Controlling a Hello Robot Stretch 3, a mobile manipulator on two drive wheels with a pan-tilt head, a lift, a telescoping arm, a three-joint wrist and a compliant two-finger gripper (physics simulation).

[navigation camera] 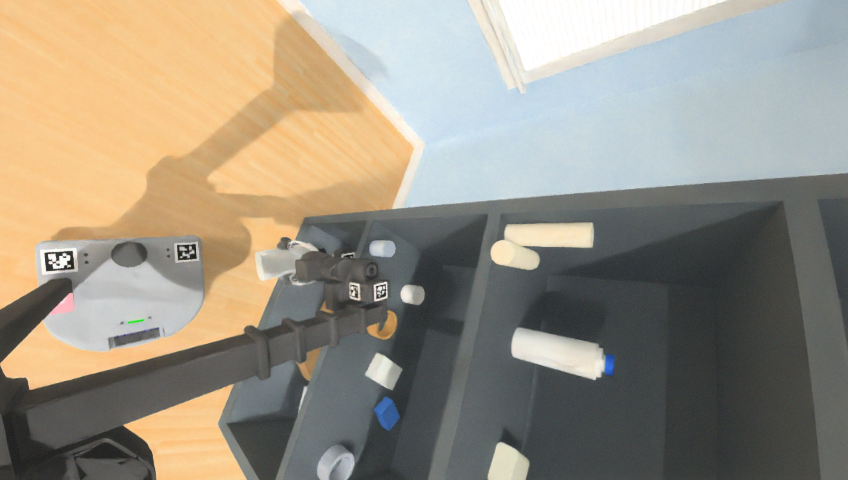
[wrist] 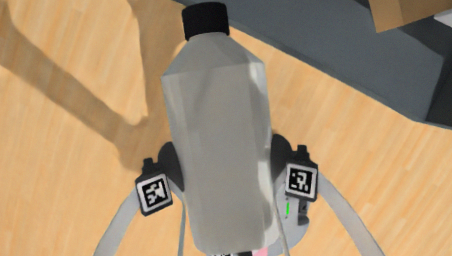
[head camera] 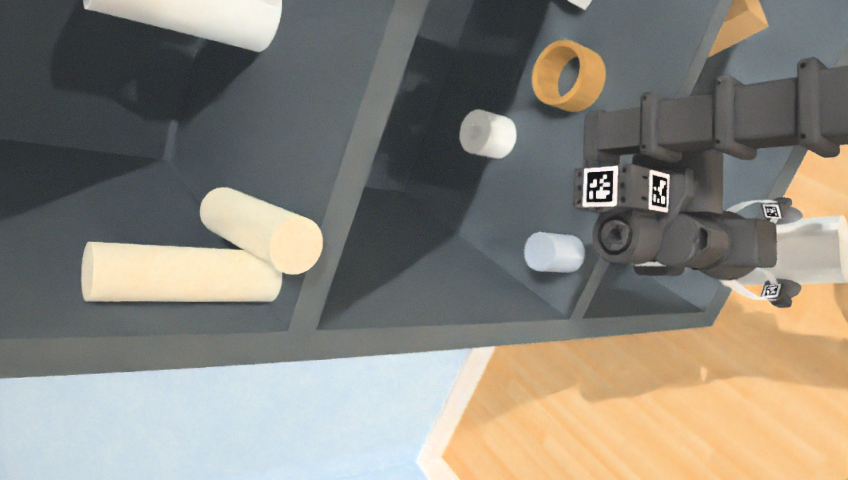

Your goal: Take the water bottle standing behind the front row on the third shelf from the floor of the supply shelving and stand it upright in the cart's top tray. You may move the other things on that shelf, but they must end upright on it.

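Frame: origin at the robot's base, x ahead, y left, z up, level; centimetres.
Seen in the pictures: gripper, between the fingertips: [navigation camera: 283,260] [head camera: 789,253]; robot's base, origin of its link: [navigation camera: 129,252].
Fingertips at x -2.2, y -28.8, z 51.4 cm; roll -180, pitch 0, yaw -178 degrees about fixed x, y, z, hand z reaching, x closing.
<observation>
Offsets run from my fingertips to a thing's top centre.
A pale grey bottle with a black cap @(dx +0.2, dy -2.3, dz +4.0 cm) [wrist: 217,110] [head camera: 812,249] [navigation camera: 268,264] is clamped between the fingers of my gripper [wrist: 225,155] [head camera: 785,252] [navigation camera: 284,260]. The cap points toward the top of the wrist view. The bottle is held in the air, with wood floor behind it. My gripper is in front of the lower part of the supply shelving [head camera: 517,336] [navigation camera: 654,192] [wrist: 345,62]. A white bottle with a blue cap @(dx -23.6, dy -39.7, dz +69.7 cm) [navigation camera: 556,352] [head camera: 184,17] stands on a higher shelf. The cart does not show.
Cream cylinders @(dx +5.6, dy -33.9, dz +65.5 cm) [head camera: 178,273] [navigation camera: 553,234], a pale blue cylinder @(dx +1.1, dy -30.1, dz +9.0 cm) [head camera: 553,252] [navigation camera: 382,248], a white cylinder @(dx -17.9, dy -45.2, dz +8.0 cm) [head camera: 496,136] [navigation camera: 413,294], an orange ring @(dx -24.9, dy -29.8, dz +7.0 cm) [head camera: 589,80], a white block @(dx -42.8, dy -30.3, dz +6.0 cm) [navigation camera: 383,371] and a blue block @(dx -59.0, dy -30.8, dz +6.0 cm) [navigation camera: 386,413] stand on the shelves. My base [navigation camera: 119,297] is at the left.
</observation>
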